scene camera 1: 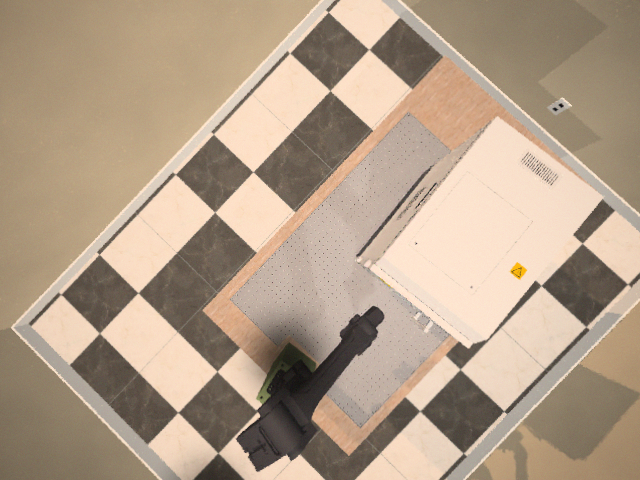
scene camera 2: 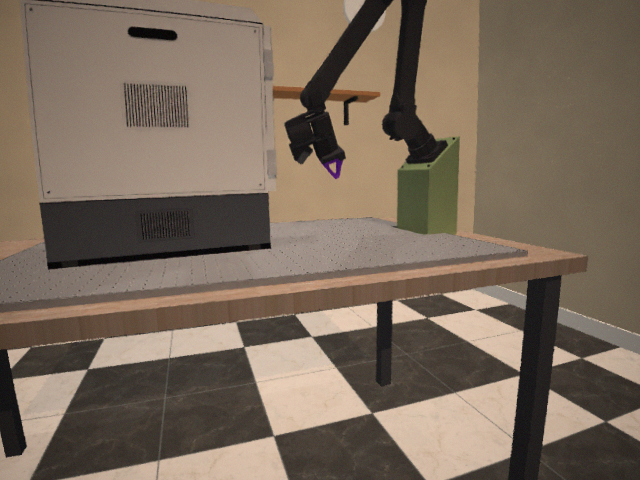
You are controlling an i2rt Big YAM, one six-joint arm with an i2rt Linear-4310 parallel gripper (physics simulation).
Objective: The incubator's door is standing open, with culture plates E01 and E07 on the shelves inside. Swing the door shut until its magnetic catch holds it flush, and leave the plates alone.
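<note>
The incubator is a large pale box on a dark base. Its door lies along the front face in both views and looks closed, parallel to the body with no clear gap; whether the catch holds it cannot be seen. The door's handle sticks out near the end away from the hinges. Plates E01 and E07 do not show. My gripper, with purple fingers, is shut and empty, pointing down and apart from the door, in front of the incubator; in scene camera 1 the wrist hides its fingers.
The incubator stands on a grey perforated board on a wooden table. The arm's green pedestal stands at the table's end. A wall shelf shows behind the arm.
</note>
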